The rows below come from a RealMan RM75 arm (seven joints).
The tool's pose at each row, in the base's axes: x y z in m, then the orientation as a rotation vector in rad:
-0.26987 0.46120 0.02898 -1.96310 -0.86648 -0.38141
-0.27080 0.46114 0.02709 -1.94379 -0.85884 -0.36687
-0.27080 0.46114 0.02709 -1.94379 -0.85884 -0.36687
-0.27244 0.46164 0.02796 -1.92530 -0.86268 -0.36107
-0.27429 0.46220 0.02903 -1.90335 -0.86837 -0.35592
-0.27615 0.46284 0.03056 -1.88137 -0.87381 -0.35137
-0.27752 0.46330 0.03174 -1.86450 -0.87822 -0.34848
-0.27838 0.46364 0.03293 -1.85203 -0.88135 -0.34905
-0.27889 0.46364 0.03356 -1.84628 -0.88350 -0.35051
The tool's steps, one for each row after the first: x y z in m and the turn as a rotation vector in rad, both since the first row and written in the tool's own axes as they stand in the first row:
-0.00176 0.00055 0.00101 0.02338 0.00152 0.00742
-0.00176 0.00055 0.00101 0.02338 0.00152 0.00742
-0.00221 -0.00132 0.00111 0.04156 0.00257 0.00352
-0.00266 -0.00348 0.00117 0.06235 0.00427 -0.00265
-0.00282 -0.00596 0.00106 0.08294 0.00642 -0.00897
-0.00292 -0.00782 0.00094 0.09848 0.00828 -0.01429
-0.00270 -0.00929 0.00067 0.10892 0.01139 -0.01924
-0.00269 -0.01004 0.00038 0.11319 0.01322 -0.02251

